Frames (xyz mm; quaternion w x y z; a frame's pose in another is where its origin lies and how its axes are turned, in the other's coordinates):
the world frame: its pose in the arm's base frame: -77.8 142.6 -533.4 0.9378 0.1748 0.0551 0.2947
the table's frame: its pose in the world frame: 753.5 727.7 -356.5 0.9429 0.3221 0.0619 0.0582
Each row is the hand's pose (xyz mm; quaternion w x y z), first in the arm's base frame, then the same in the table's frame.
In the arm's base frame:
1: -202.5 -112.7 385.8 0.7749 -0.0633 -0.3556 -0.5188
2: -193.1 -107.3 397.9 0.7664 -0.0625 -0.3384 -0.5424
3: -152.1 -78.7 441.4 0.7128 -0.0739 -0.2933 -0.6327
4: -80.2 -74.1 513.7 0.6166 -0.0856 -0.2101 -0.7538
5: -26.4 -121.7 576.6 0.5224 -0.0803 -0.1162 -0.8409
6: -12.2 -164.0 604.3 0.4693 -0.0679 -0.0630 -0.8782
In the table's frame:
1: -1166.4 433.9 1152.5 0.3589 -0.4160 -0.6518 -0.5228
2: -1156.1 443.1 1161.2 0.3481 -0.4013 -0.6472 -0.5467
3: -1107.7 476.8 1191.3 0.2791 -0.3540 -0.6375 -0.6248
4: -1054.8 515.4 1269.6 0.1729 -0.2693 -0.6025 -0.7311
5: -1051.1 532.3 1363.5 0.0891 -0.1749 -0.5494 -0.8122
6: -1071.3 535.0 1411.9 0.0501 -0.1164 -0.5170 -0.8466

